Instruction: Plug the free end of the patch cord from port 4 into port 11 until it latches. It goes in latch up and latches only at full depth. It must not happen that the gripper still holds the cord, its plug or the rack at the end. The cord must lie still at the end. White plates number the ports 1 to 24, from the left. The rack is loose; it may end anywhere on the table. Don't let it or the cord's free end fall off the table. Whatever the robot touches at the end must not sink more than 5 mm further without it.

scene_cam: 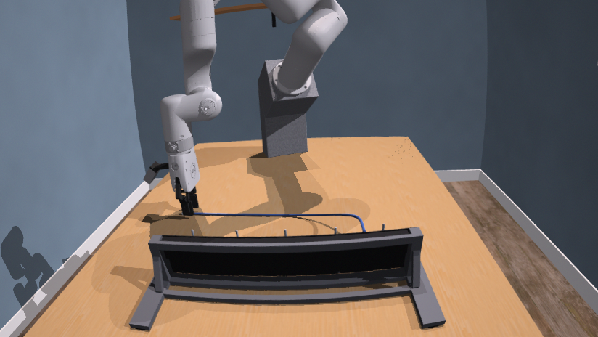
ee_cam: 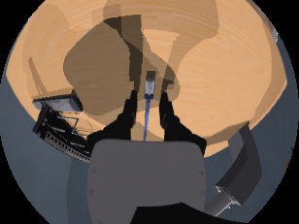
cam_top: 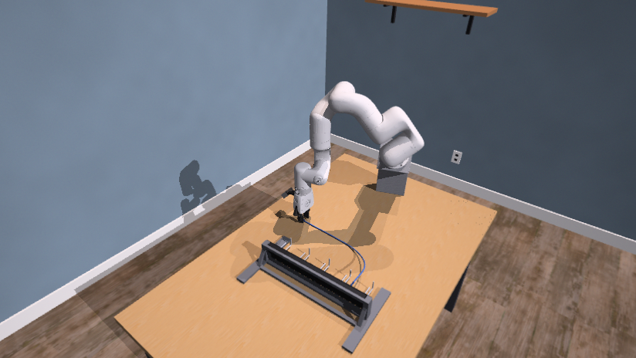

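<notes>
Now: hand 20 mm to the left of the plug and 20 mm above it.
</notes>
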